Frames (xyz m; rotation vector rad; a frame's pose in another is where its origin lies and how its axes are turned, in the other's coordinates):
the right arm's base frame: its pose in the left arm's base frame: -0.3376 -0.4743 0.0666 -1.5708 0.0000 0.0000
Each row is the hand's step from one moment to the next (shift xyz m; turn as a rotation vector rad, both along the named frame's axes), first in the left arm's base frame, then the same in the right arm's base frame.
Working: the left arm's base frame: its pose in the right arm's base frame: 0.3376 0.0666 0.4743 1.5708 0.0000 0.0000

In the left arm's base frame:
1: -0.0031 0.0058 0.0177 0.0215 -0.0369 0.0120
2: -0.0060 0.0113 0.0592 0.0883 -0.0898 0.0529
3: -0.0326 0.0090 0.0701 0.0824 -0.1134 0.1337
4: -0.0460 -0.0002 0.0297 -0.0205 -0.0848 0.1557
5: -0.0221 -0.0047 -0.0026 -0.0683 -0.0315 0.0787
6: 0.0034 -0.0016 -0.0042 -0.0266 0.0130 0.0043
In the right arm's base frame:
1: -0.0031 -0.0177 0.0058 0.0215 -0.0120 -0.0369
2: -0.0060 -0.0592 0.0113 0.0883 -0.0529 -0.0898
3: -0.0326 -0.0701 0.0090 0.0824 -0.1337 -0.1134
4: -0.0460 -0.0297 -0.0002 -0.0205 -0.1557 -0.0848
5: -0.0221 0.0026 -0.0047 -0.0683 -0.0787 -0.0315
6: 0.0034 0.0042 -0.0016 -0.0266 -0.0043 0.0130

